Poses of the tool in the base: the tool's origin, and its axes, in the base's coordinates. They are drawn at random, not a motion.
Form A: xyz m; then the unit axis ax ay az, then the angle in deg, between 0 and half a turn.
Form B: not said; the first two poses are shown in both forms.
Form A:
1: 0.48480, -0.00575, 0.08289, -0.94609, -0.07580, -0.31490, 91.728
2: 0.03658, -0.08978, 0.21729, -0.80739, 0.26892, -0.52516, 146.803
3: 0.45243, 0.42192, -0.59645, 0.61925, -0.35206, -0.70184, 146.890
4: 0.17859, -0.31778, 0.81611, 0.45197, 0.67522, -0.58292, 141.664
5: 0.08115, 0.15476, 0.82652, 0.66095, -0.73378, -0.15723, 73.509
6: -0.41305, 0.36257, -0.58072, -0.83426, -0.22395, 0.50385, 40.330
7: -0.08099, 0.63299, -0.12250, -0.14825, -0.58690, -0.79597, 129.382
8: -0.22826, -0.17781, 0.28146, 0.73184, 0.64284, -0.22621, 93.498
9: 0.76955, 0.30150, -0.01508, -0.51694, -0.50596, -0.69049, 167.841
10: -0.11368, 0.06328, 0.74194, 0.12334, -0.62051, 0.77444, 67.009
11: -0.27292, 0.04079, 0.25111, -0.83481, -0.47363, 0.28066, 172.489
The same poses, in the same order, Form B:
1: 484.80, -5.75, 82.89, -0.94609, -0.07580, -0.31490, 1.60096
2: 36.58, -89.78, 217.29, -0.80739, 0.26892, -0.52516, 2.56220
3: 452.43, 421.92, -596.45, 0.61925, -0.35206, -0.70184, 2.56371
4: 178.59, -317.78, 816.11, 0.45197, 0.67522, -0.58292, 2.47250
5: 81.15, 154.76, 826.52, 0.66095, -0.73378, -0.15723, 1.28297
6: -413.05, 362.57, -580.72, -0.83426, -0.22395, 0.50385, 0.70389
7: -80.99, 632.99, -122.50, -0.14825, -0.58690, -0.79597, 2.25814
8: -228.26, -177.81, 281.46, 0.73184, 0.64284, -0.22621, 1.63185
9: 769.55, 301.50, -15.08, -0.51694, -0.50596, -0.69049, 2.92938
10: -113.68, 63.28, 741.94, 0.12334, -0.62051, 0.77444, 1.16953
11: -272.92, 40.79, 251.11, -0.83481, -0.47363, 0.28066, 3.01050
